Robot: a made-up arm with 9 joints. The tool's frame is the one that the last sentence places.
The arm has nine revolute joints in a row. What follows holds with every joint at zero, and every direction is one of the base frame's. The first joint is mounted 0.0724 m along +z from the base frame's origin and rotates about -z. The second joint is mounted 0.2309 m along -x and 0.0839 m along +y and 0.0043 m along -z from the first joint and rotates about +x. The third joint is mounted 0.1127 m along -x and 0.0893 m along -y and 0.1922 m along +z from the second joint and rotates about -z. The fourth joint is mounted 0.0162 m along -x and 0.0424 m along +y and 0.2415 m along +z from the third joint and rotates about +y. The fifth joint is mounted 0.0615 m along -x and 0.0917 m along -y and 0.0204 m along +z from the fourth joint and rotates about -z. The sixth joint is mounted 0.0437 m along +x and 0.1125 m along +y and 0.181 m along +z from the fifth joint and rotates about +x. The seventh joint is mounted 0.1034 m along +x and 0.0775 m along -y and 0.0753 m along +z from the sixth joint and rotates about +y. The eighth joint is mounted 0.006 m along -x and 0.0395 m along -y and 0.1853 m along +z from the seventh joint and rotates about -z. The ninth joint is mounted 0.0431 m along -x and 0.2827 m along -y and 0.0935 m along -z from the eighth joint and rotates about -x. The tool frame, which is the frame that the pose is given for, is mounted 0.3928 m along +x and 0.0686 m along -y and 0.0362 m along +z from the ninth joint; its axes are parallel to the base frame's.
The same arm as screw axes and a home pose.
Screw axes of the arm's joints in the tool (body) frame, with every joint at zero. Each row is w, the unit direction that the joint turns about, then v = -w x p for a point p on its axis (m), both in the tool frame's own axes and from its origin. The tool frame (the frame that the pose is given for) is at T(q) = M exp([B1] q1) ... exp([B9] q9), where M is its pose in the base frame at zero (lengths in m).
B1: w 0 0 -1 v -0.4105 -0.0695 0
B2: w 1 0 0 v 0 -0.8384 -0.4944
B3: w 0 0 -1 v -0.4051 -0.4131 0
B4: w 0 1 0 v 0.4047 0 -0.4293
B5: w 0 0 -1 v -0.3558 -0.4908 0
B6: w 1 0 0 v 0 -0.2033 -0.4683
B7: w 0 1 0 v 0.128 0 -0.3437
B8: w 0 0 -1 v -0.3513 -0.3497 0
B9: w -1 0 0 v 0 0.0362 0.0686
M =
1 0 0 0.0695
0 1 0 -0.4105
0 0 1 0.9065
0 0 0 1

